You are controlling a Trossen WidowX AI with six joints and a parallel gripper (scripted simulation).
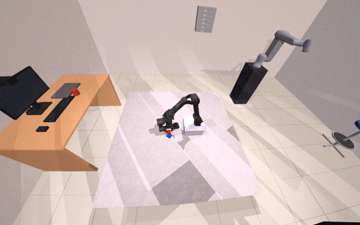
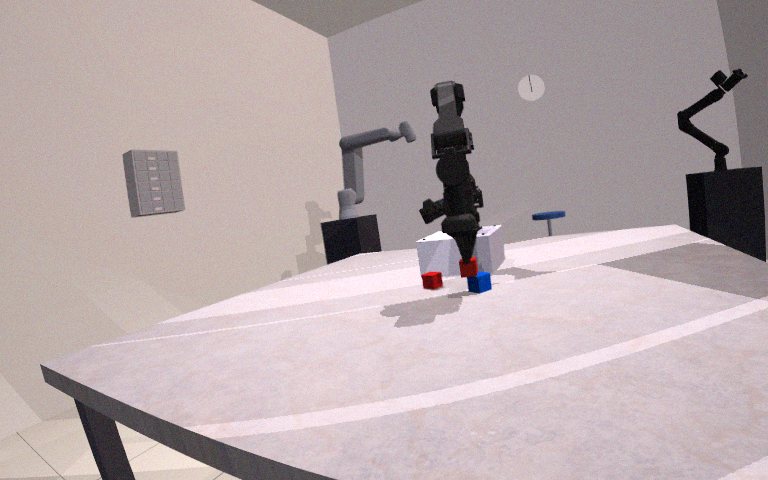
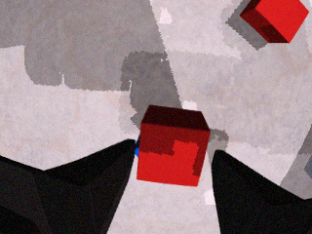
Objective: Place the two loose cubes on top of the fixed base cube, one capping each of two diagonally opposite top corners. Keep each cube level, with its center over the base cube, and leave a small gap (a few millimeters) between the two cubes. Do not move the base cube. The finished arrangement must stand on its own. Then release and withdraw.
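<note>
Right now my gripper tip is 5 cm above the blue base cube and 2 cm to the right of it.
</note>
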